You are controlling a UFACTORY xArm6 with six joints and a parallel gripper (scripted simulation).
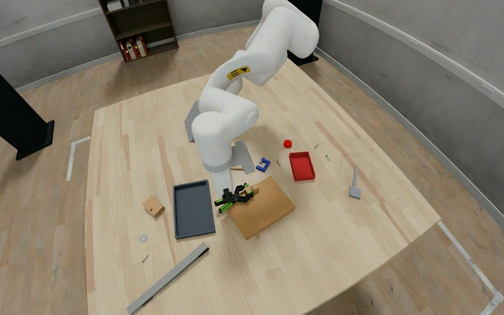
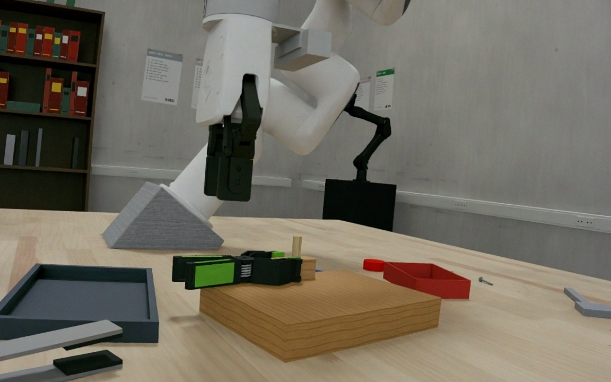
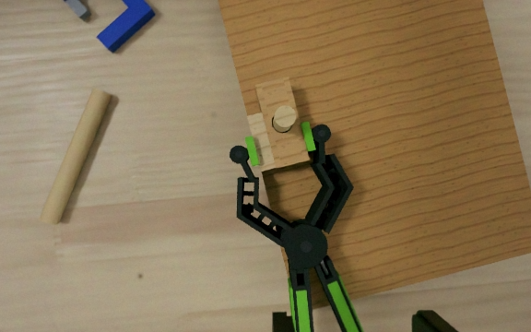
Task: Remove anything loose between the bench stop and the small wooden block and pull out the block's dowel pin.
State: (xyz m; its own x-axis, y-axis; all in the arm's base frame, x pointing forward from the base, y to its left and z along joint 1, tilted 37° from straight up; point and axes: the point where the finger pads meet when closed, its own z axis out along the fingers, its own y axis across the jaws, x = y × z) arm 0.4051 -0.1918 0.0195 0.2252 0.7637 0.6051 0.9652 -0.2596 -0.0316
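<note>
Right now the dowel pin is 90 mm to the left of my hand and 80 mm below it. The rest, counted from my hand: grey tray: 60 mm behind, 120 mm to the right, 130 mm below; then bench board: 50 mm ahead, 90 mm to the left, 110 mm below; then small wooden block: 90 mm to the left, 100 mm below.
</note>
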